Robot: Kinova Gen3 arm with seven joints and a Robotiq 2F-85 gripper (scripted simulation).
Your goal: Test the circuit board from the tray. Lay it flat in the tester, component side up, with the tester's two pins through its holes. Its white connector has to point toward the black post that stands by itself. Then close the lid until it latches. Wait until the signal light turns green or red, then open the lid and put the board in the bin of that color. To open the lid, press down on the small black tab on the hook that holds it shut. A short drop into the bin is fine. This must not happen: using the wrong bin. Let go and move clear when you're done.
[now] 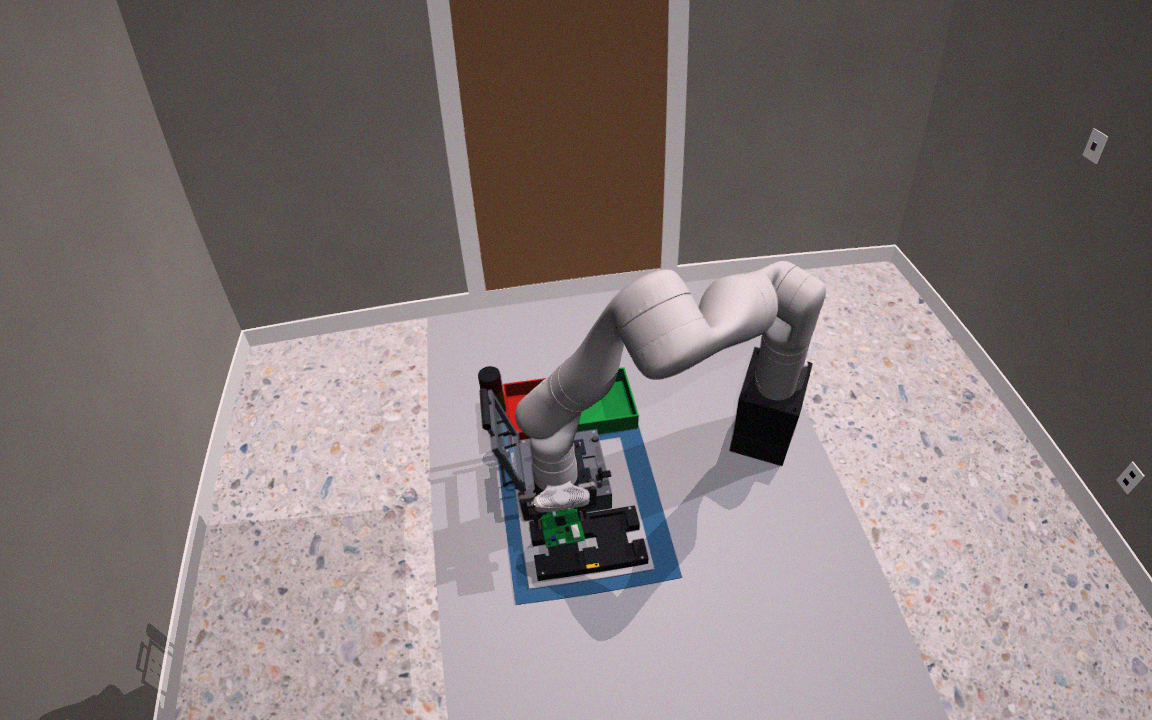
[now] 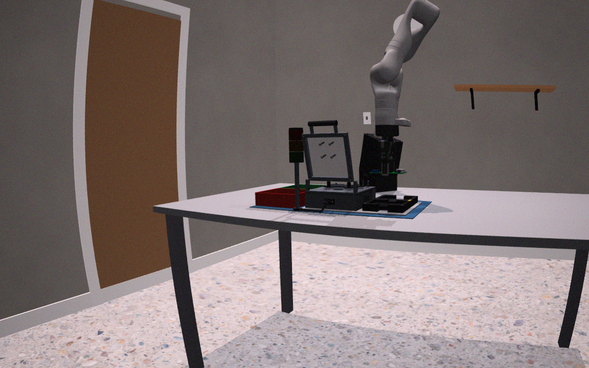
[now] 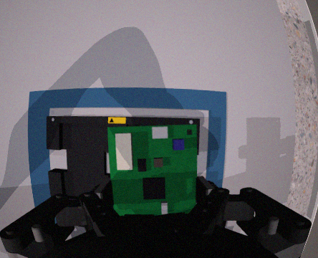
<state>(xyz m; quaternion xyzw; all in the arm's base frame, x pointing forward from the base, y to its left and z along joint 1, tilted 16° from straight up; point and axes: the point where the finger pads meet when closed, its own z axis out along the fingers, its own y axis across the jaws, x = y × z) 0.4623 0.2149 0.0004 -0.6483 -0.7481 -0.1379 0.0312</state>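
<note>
Now: hand right at the green circuit board. Also, from my hand: red bin 40 mm ahead, 370 mm to the right, 110 mm below; then latch hook 90 mm behind, 120 mm to the right, 30 mm below; then lid 100 mm ahead, 160 mm to the right, 60 mm above.
</note>
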